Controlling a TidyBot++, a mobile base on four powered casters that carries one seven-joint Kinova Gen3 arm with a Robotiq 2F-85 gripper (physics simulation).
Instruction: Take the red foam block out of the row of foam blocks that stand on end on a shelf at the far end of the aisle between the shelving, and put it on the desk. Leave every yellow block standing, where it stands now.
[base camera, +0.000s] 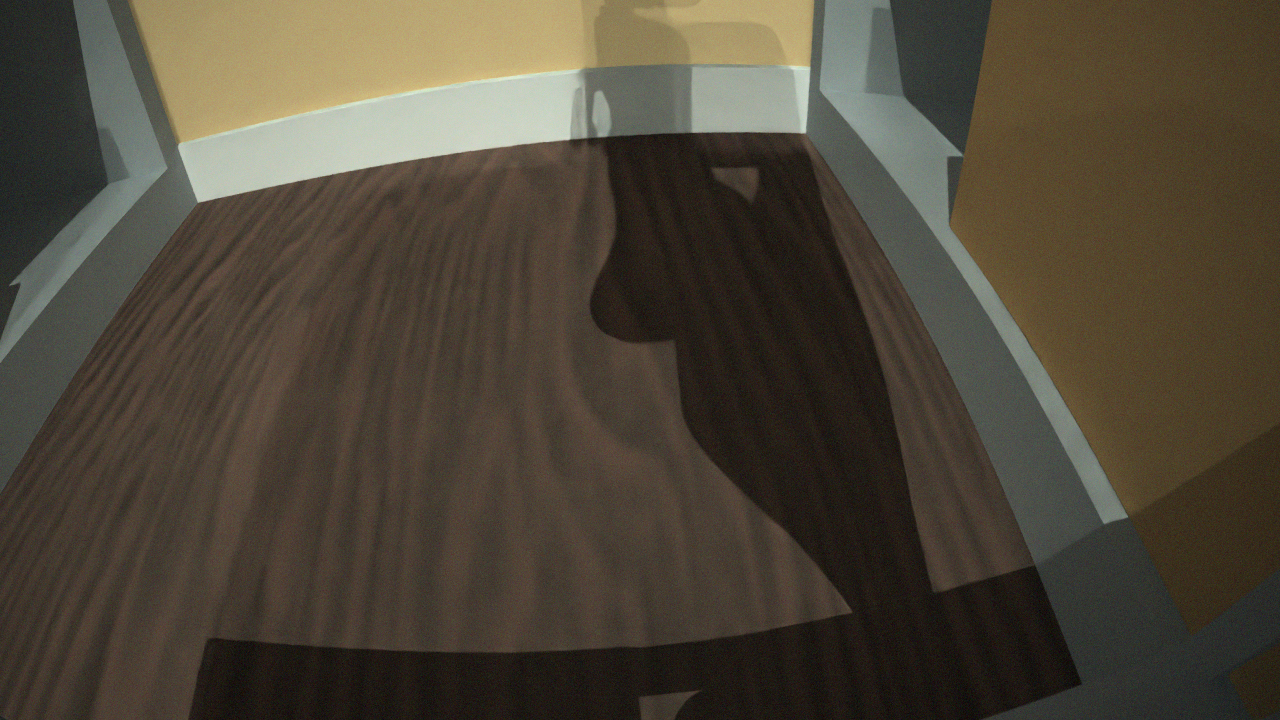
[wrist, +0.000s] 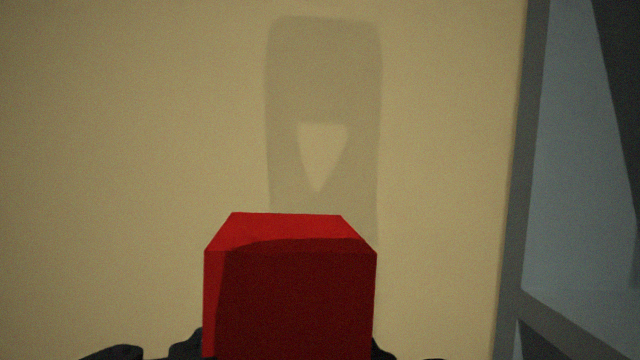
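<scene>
The red foam block is at the bottom middle of the wrist view, upright between the black fingers of my gripper. The gripper is shut on it; dark finger parts show on both sides of the block's lower part. The block is held in front of a yellow-tan wall and hides the lower middle of that view. The gripper and the block do not show in the base camera view, where shadows fall on the floor and the far wall. The yellow blocks and the desk do not show in either view.
A tan wall with a white baseboard closes the far end of the wooden floor. Grey shelving stands on the right, with a tan panel nearer. More grey shelving stands on the left.
</scene>
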